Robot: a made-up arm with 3 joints. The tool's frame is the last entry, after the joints. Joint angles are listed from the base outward.
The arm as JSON. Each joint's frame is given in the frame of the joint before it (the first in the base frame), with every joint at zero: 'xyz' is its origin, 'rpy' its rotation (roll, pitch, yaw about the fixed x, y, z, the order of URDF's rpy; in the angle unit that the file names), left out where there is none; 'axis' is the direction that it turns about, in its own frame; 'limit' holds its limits. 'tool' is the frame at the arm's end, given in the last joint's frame.
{
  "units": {
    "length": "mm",
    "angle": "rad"
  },
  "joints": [
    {
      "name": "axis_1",
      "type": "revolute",
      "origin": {
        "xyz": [
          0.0,
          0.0,
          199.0
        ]
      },
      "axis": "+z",
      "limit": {
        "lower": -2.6,
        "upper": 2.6
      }
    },
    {
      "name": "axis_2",
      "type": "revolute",
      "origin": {
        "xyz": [
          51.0,
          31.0,
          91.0
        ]
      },
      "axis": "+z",
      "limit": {
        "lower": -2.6,
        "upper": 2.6
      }
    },
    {
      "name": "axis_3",
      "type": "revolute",
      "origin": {
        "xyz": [
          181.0,
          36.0,
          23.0
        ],
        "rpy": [
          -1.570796,
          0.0,
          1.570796
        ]
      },
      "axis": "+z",
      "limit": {
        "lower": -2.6,
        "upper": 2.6
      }
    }
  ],
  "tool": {
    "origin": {
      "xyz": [
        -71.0,
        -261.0,
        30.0
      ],
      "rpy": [
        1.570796,
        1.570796,
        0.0
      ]
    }
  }
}
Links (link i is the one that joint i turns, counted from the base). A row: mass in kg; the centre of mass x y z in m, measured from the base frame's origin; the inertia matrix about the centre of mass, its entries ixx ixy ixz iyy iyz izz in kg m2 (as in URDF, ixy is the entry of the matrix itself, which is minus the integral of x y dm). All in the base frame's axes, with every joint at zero. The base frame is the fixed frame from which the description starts. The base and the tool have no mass.
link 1: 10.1; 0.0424 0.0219 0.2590; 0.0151 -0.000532 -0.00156 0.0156 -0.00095 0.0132
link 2: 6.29; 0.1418 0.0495 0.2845; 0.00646 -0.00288 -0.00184 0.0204 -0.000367 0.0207
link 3: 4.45; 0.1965 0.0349 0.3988; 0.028 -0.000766 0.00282 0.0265 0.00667 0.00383
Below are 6 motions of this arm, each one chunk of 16 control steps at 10 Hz.
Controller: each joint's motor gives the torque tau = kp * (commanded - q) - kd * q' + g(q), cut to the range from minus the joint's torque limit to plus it. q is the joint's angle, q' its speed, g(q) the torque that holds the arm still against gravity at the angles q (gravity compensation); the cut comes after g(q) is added. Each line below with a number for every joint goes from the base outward.
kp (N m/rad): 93 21 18
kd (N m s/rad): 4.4 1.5 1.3
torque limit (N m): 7.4 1.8 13
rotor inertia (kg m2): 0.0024 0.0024 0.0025
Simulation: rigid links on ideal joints. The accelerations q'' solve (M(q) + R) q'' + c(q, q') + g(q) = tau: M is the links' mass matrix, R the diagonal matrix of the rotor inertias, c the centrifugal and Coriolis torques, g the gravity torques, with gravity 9.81 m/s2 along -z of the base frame. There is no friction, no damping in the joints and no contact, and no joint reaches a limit. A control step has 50 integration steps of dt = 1/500 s. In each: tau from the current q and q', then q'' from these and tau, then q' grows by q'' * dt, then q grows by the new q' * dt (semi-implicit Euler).
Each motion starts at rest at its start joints. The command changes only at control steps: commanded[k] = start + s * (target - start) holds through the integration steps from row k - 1 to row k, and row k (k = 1, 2, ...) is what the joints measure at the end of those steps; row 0 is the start. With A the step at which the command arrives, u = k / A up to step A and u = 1 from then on. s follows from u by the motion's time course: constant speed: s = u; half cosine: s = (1 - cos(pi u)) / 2; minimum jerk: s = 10 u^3 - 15 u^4 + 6 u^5; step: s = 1 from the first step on.
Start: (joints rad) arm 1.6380 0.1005 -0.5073
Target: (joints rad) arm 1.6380 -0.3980 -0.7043
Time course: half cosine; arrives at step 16
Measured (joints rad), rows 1 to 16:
1: 1.6386 0.0984 -0.5082
2: 1.6398 0.0902 -0.5118
3: 1.6405 0.0727 -0.5191
4: 1.6404 0.0445 -0.5305
5: 1.6395 0.0068 -0.5455
6: 1.6383 -0.0380 -0.5630
7: 1.6373 -0.0866 -0.5821
8: 1.6367 -0.1368 -0.6018
9: 1.6364 -0.1866 -0.6213
10: 1.6362 -0.2347 -0.6402
11: 1.6359 -0.2797 -0.6578
12: 1.6357 -0.3201 -0.6735
13: 1.6354 -0.3542 -0.6867
14: 1.6353 -0.3804 -0.6967
15: 1.6353 -0.3976 -0.7033
16: 1.6354 -0.4050 -0.7060

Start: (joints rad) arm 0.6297 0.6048 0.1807
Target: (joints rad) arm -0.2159 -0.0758 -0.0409
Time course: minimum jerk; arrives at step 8
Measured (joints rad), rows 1 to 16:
1: 0.6210 0.6062 0.1823
2: 0.5686 0.6112 0.1854
3: 0.4370 0.6434 0.1608
4: 0.2555 0.6459 0.1155
5: 0.0662 0.5545 0.0634
6: -0.0878 0.3074 0.0182
7: -0.2133 -0.0345 -0.0337
8: -0.2489 -0.4125 -0.0784
9: -0.2465 -0.7488 -0.0803
10: -0.2409 -0.9893 -0.0738
11: -0.2367 -1.1254 -0.0709
12: -0.2348 -1.1565 -0.0700
13: -0.2354 -1.0828 -0.0701
14: -0.2384 -0.9042 -0.0711
15: -0.2435 -0.6211 -0.0731
16: -0.2365 -0.2601 -0.0707

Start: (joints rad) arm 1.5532 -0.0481 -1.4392
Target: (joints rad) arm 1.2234 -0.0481 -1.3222
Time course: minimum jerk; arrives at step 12
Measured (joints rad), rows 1 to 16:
1: 1.5520 -0.0472 -1.4389
2: 1.5441 -0.0428 -1.4367
3: 1.5246 -0.0363 -1.4306
4: 1.4915 -0.0323 -1.4197
5: 1.4462 -0.0339 -1.4042
6: 1.3934 -0.0412 -1.3858
7: 1.3395 -0.0517 -1.3667
8: 1.2911 -0.0618 -1.3494
9: 1.2535 -0.0687 -1.3355
10: 1.2299 -0.0711 -1.3264
11: 1.2200 -0.0687 -1.3220
12: 1.2200 -0.0619 -1.3212
13: 1.2230 -0.0518 -1.3219
14: 1.2253 -0.0437 -1.3224
15: 1.2257 -0.0410 -1.3226
16: 1.2247 -0.0432 -1.3224

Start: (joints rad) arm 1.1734 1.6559 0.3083
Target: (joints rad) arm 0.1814 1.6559 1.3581
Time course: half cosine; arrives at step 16
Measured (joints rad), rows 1 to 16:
1: 1.1654 1.6587 0.3169
2: 1.1398 1.6636 0.3441
3: 1.0954 1.6654 0.3898
4: 1.0339 1.6631 0.4508
5: 0.9584 1.6583 0.5255
6: 0.8722 1.6537 0.6122
7: 0.7790 1.6508 0.7080
8: 0.6823 1.6494 0.8094
9: 0.5855 1.6488 0.9121
10: 0.4920 1.6477 1.0117
11: 0.4052 1.6458 1.1043
12: 0.3286 1.6431 1.1862
13: 0.2653 1.6401 1.2544
14: 0.2177 1.6375 1.3065
15: 0.1880 1.6359 1.3405
16: 0.1772 1.6356 1.3551

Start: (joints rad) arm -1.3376 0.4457 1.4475
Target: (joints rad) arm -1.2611 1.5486 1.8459
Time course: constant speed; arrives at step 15
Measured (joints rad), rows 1 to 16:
1: -1.3435 0.4718 1.4614
2: -1.3412 0.5277 1.4872
3: -1.3308 0.6113 1.5172
4: -1.3172 0.7093 1.5480
5: -1.3055 0.8060 1.5774
6: -1.2982 0.8910 1.6046
7: -1.2949 0.9625 1.6303
8: -1.2934 1.0256 1.6553
9: -1.2915 1.0880 1.6808
10: -1.2877 1.1553 1.7069
11: -1.2821 1.2289 1.7336
12: -1.2755 1.3068 1.7605
13: -1.2690 1.3857 1.7873
14: -1.2632 1.4627 1.8139
15: -1.2583 1.5367 1.8404
16: -1.2497 1.5840 1.8503

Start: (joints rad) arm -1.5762 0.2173 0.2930
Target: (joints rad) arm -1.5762 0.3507 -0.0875
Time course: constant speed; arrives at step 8
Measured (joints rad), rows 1 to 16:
1: -1.5761 0.2300 0.2589
2: -1.5756 0.2470 0.2100
3: -1.5756 0.2636 0.1616
4: -1.5758 0.2797 0.1138
5: -1.5759 0.2959 0.0661
6: -1.5760 0.3125 0.0184
7: -1.5759 0.3292 -0.0291
8: -1.5759 0.3461 -0.0766
9: -1.5757 0.3507 -0.0904
10: -1.5762 0.3506 -0.0886
11: -1.5763 0.3505 -0.0875
12: -1.5762 0.3507 -0.0874
13: -1.5762 0.3508 -0.0875
14: -1.5762 0.3508 -0.0875
15: -1.5762 0.3508 -0.0875
16: -1.5762 0.3507 -0.0875

